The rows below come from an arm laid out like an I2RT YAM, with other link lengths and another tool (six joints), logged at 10 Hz.
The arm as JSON. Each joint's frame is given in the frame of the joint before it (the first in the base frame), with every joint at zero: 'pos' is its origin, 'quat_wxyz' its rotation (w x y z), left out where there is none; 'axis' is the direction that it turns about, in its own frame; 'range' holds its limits. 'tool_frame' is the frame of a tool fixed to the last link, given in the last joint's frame.
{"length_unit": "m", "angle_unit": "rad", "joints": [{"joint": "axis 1", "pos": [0.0, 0.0, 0.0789], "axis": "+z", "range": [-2.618, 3.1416]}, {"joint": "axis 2", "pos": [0.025, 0.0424, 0.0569], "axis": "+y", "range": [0.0, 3.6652]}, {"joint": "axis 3", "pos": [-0.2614, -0.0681, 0.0], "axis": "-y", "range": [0.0, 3.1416]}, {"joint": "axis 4", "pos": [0.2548, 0.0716, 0.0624], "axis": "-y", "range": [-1.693, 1.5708]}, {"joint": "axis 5", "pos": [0.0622, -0.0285, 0.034], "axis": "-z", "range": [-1.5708, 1.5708]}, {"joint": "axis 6", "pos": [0.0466, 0.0, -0.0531], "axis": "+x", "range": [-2.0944, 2.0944]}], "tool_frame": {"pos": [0.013, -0.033, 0.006], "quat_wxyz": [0.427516, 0.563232, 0.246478, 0.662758]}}
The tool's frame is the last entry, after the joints.
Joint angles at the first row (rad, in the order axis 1, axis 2, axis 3, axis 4, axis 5, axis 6):
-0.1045 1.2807 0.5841 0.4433 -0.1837 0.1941
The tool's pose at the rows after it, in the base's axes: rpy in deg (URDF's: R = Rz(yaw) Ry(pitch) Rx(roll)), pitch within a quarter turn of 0, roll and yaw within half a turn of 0; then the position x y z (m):
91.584 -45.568 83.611 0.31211 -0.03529 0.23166
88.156 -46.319 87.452 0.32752 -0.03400 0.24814
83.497 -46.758 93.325 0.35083 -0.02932 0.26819
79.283 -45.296 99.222 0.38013 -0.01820 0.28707
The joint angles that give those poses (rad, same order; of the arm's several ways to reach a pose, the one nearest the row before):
-0.1055 1.2997 0.6366 0.4348 -0.2213 0.2050
-0.1011 1.3347 0.7103 0.4397 -0.2434 0.2151
-0.0871 1.3980 0.8144 0.4561 -0.2746 0.2239
-0.0538 1.4887 0.9413 0.4695 -0.2896 0.2056

